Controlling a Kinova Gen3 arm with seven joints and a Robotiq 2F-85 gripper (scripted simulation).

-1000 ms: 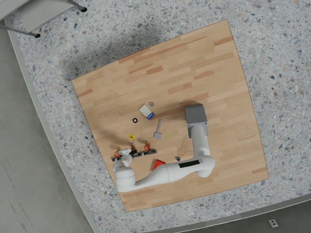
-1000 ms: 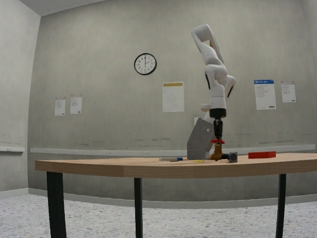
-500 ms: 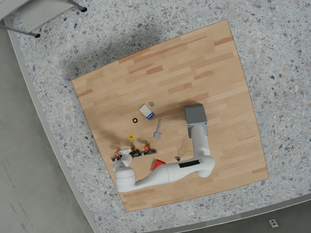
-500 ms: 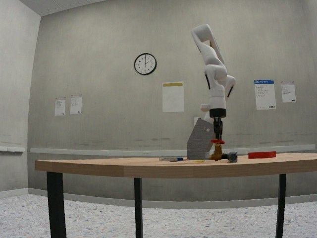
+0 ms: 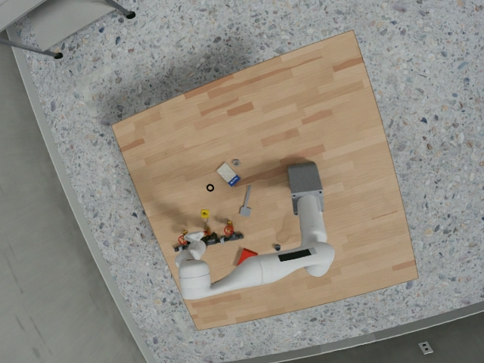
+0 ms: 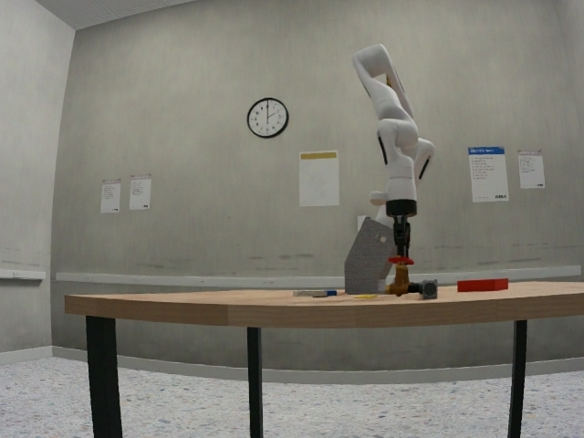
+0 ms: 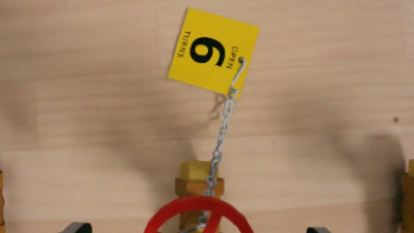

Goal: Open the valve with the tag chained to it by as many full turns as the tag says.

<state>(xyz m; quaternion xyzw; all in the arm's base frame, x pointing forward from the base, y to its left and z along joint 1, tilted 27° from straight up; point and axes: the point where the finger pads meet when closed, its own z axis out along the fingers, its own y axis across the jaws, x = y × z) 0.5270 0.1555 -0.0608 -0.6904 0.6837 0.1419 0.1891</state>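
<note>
Right now the yellow tag is 1 cm behind my hand, 9 cm to the right of it and 8 cm below it. The rest, counted from my hand: red block 16 cm behind, 20 cm to the left, 7 cm below; grey scraper 23 cm behind, 10 cm to the right, 8 cm below; blue box 17 cm behind, 27 cm to the right, 7 cm below.
</note>
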